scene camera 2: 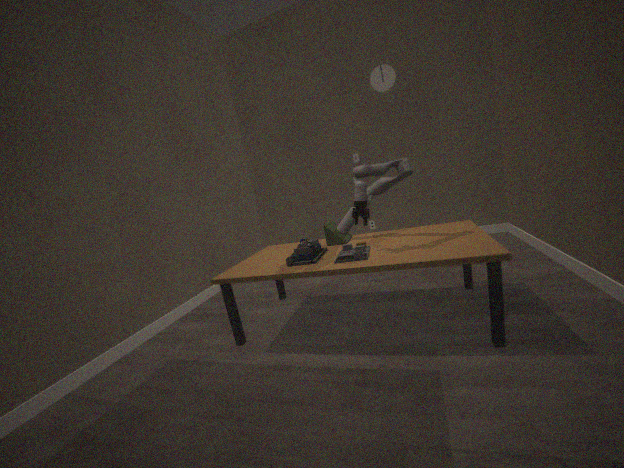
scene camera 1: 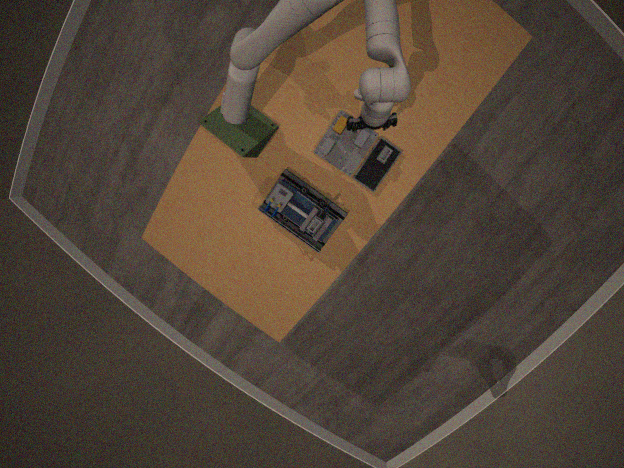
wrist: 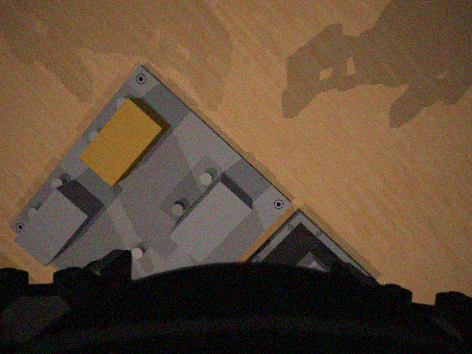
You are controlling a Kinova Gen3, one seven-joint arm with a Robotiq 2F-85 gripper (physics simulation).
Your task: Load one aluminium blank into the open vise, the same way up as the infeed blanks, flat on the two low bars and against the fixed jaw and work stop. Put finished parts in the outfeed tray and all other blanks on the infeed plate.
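Places are measured from the arm's base along level axes (x left, y up, z ahead), in centimetres.
Pixels of known places: gripper, fingertip midpoint: (scene camera 2: 360,225); arm's base, link origin: (scene camera 2: 341,230) (scene camera 1: 235,114).
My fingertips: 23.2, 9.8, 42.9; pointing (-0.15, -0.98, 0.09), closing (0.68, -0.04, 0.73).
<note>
Ahead of a thing's pixels: the offset from my fingertips to its top centre, as dx, dy, dz. Level surfaces: height alone.
The grey infeed plate @(-7.5, -16.4, -3.8) (scene camera 1: 344,157) (wrist: 147,200) (scene camera 2: 346,253) carries a yellow block @(-3.3, -12.8, -9.2) (scene camera 1: 340,124) (wrist: 120,140), an aluminium blank @(-2.7, -12.8, -0.1) (scene camera 1: 361,138) (wrist: 211,221) against its pins, and a second blank @(-12.4, -12.8, -8.4) (scene camera 1: 325,148) (wrist: 67,219) at the left edge of the wrist view. My gripper (scene camera 1: 375,123) (scene camera 2: 360,219) is open and empty. It hangs above the plate's corner beside the outfeed tray, close to the first blank. The vise @(-38.0, -7.3, -1.2) (scene camera 1: 296,204) (scene camera 2: 305,252) stands apart, nearer the table front, with a grey pocketed piece @(-37.5, -5.7, +5.5) (scene camera 1: 315,226) at one end. The black outfeed tray (scene camera 1: 370,174) (wrist: 301,242) holds one finished part @(-1.9, -13.1, +10.2) (scene camera 1: 384,154).
The green arm base (scene camera 1: 240,132) (scene camera 2: 333,236) stands left of the plate. The arm's links arch over the back of the wooden table @(dy -17.2) (scene camera 1: 231,260) (scene camera 2: 431,241). The tray touches the plate's side.
</note>
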